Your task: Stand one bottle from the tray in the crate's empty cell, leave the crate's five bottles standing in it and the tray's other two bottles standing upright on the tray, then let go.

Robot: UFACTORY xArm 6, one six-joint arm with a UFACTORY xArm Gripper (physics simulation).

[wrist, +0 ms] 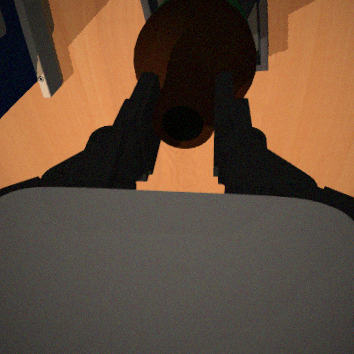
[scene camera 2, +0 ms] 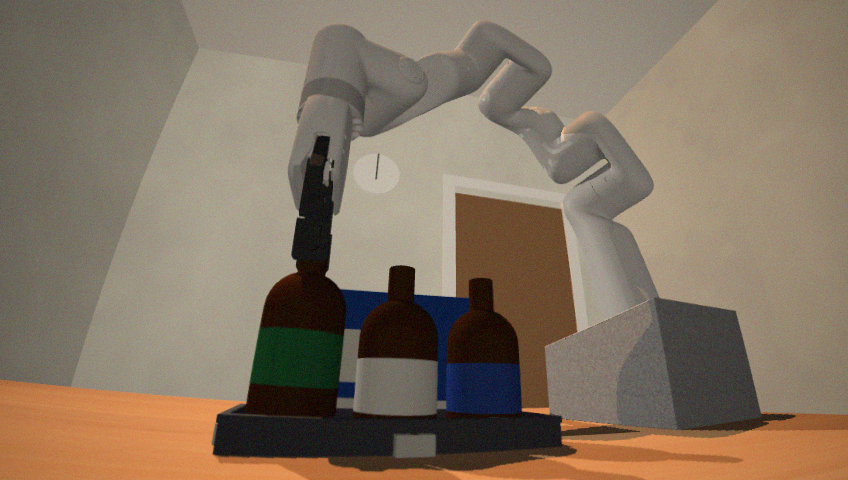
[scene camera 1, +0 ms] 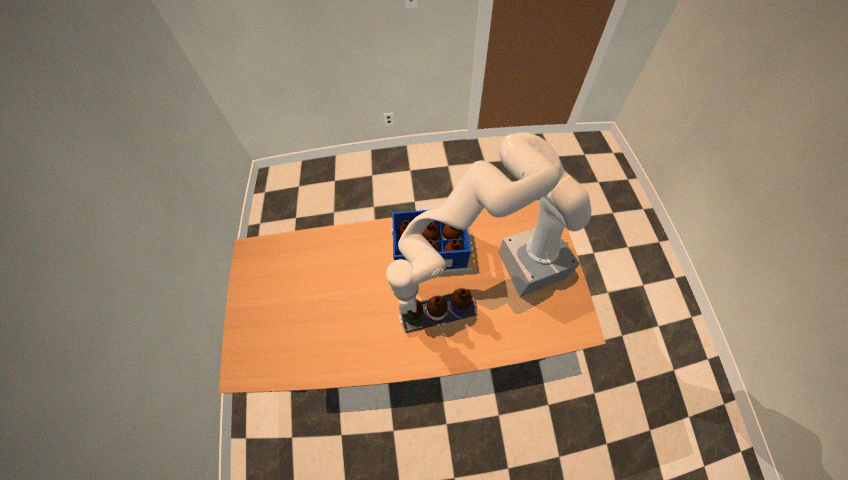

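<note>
My gripper is shut on the neck of the brown green-labelled bottle. The bottle is upright at the left end of the dark tray, raised slightly; its base is at the rim line. A white-labelled bottle and a blue-labelled bottle stand upright on the tray. The blue crate holds upright brown bottles. My arm hides its front left cell in scene camera 1.
The crate stands on the wooden table behind the tray. The grey robot base stands to the right of both. My arm passes over the crate. The white-labelled bottle is close beside the held one.
</note>
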